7 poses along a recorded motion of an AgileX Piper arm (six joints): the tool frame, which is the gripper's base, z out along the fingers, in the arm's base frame.
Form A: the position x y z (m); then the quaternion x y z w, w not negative.
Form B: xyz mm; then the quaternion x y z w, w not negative. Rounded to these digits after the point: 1 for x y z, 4 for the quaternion.
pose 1, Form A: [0.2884, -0.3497, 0.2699, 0.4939, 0.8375, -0.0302, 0.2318]
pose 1, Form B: [288.4, -349.7, 269.9, 0.4939, 0.8375, -0.0302, 0.2318]
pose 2, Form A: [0.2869, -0.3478, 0.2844, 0.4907, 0.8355, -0.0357, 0.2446]
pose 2, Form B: [286.9, -347.8, 284.4, 0.4907, 0.8355, -0.0357, 0.2446]
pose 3, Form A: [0.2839, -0.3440, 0.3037, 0.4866, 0.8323, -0.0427, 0.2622]
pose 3, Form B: [283.9, -344.0, 303.7, 0.4866, 0.8323, -0.0427, 0.2622]
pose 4, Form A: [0.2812, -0.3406, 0.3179, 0.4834, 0.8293, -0.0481, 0.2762]
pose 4, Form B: [281.2, -340.6, 317.9, 0.4834, 0.8293, -0.0481, 0.2762]
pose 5, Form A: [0.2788, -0.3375, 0.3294, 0.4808, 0.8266, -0.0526, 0.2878]
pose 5, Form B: [278.8, -337.5, 329.4, 0.4808, 0.8266, -0.0526, 0.2878]
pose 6, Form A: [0.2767, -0.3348, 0.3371, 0.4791, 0.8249, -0.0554, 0.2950]
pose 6, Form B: [276.7, -334.8, 337.1, 0.4791, 0.8249, -0.0554, 0.2950]
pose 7, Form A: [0.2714, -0.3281, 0.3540, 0.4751, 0.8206, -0.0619, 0.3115]
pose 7, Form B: [271.4, -328.1, 354.0, 0.4751, 0.8206, -0.0619, 0.3115]
